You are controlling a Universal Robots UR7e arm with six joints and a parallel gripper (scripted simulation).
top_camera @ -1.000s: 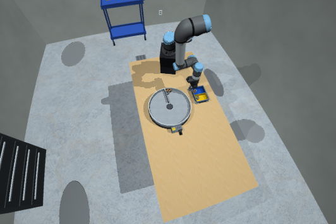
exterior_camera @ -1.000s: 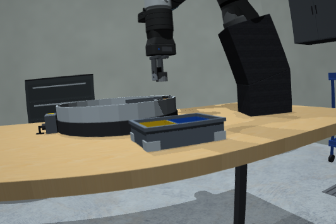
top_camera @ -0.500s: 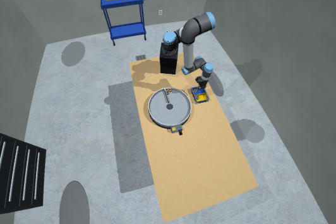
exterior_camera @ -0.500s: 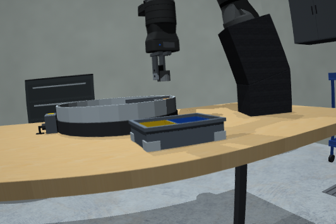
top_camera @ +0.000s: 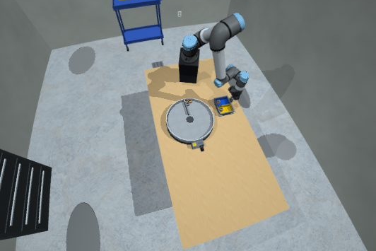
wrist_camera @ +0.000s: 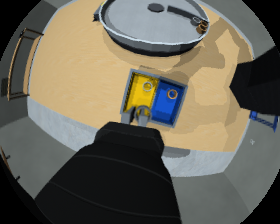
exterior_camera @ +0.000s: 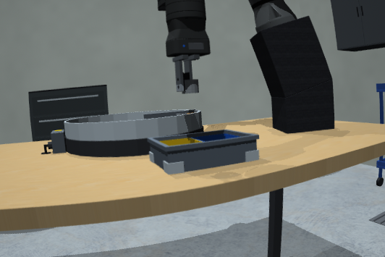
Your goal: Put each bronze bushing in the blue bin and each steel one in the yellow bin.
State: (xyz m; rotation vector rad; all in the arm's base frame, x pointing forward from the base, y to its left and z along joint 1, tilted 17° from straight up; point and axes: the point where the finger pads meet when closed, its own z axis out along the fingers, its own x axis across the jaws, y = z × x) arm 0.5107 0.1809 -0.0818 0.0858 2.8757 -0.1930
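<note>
The grey two-part tray is 140 mm below my hand, 40 mm behind it and 20 mm to the right of it. Also, from my hand: round grey turntable (390 mm to the right, 110 mm below, 30 mm behind).
</note>
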